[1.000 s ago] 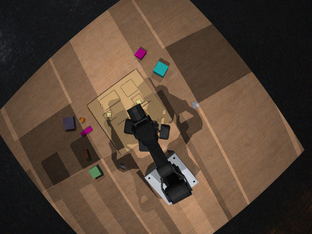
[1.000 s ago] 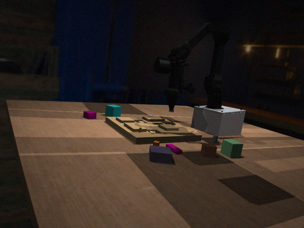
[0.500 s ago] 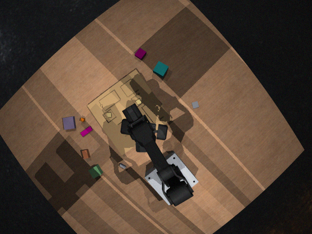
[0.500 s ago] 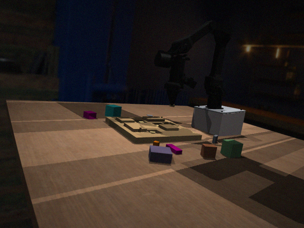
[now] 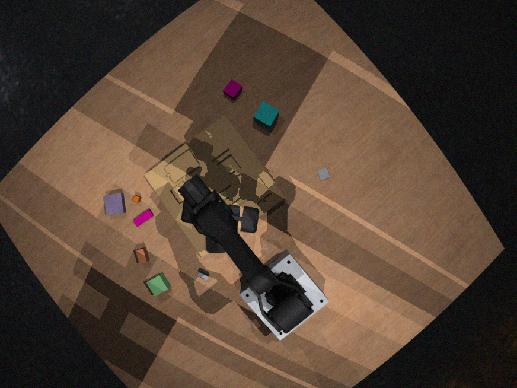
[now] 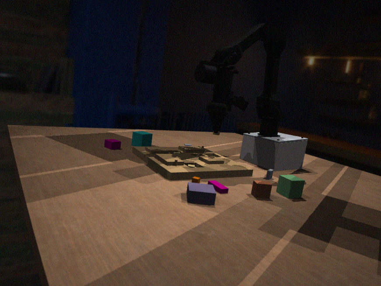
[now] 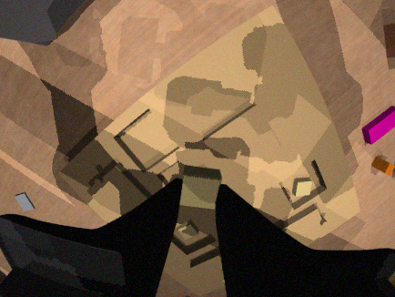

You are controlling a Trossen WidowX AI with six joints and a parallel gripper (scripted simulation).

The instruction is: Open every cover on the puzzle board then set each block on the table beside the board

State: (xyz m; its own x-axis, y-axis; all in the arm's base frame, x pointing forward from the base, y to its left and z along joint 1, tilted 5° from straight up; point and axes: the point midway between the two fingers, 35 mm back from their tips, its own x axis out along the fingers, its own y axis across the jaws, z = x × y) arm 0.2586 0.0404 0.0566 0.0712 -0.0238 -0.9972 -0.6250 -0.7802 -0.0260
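My gripper tip is now 90 mm short of the tan puzzle board, 90 mm above it and 20 mm to the left of it. From my gripper tip the other things lie so: brown block (280 mm to the left, 90 mm below, 10 mm ahead); then orange block (210 mm to the left, 170 mm ahead, 100 mm below); then magenta bar (220 mm to the left, 110 mm below, 110 mm ahead).
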